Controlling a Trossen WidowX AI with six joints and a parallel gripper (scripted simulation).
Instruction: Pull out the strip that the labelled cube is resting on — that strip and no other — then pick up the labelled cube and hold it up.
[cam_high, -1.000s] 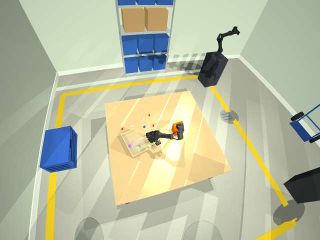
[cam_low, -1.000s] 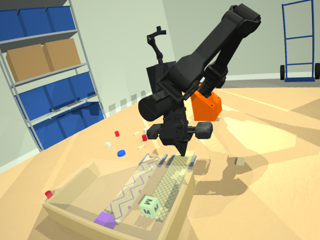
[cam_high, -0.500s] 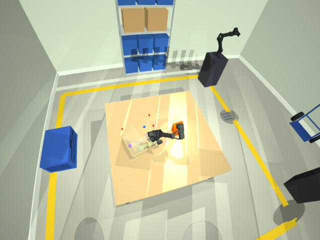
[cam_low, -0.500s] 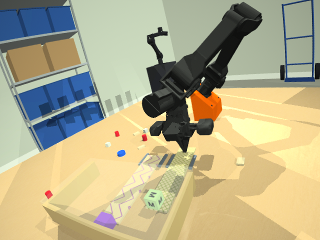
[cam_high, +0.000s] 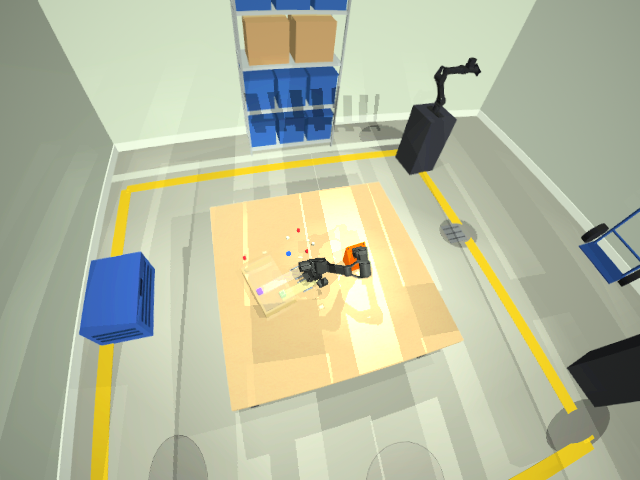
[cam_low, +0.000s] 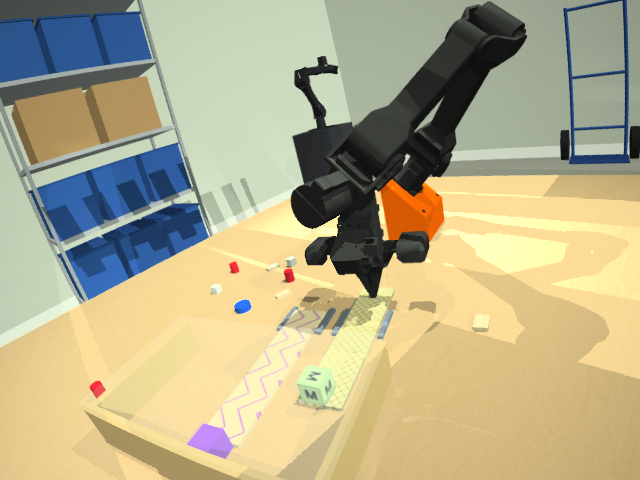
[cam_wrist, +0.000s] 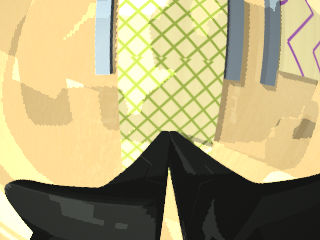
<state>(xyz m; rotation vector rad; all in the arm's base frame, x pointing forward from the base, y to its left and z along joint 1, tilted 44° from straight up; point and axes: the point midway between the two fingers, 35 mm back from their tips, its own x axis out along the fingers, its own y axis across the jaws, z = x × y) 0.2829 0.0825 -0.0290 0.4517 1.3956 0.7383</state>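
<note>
The cube marked m lies 210 mm ahead of my gripper tip, 30 mm to the left of it and 10 mm above it. Round my gripper tip: blue disc 90 mm ahead, 220 mm to the right; white tile 20 mm ahead, 180 mm to the left.
</note>
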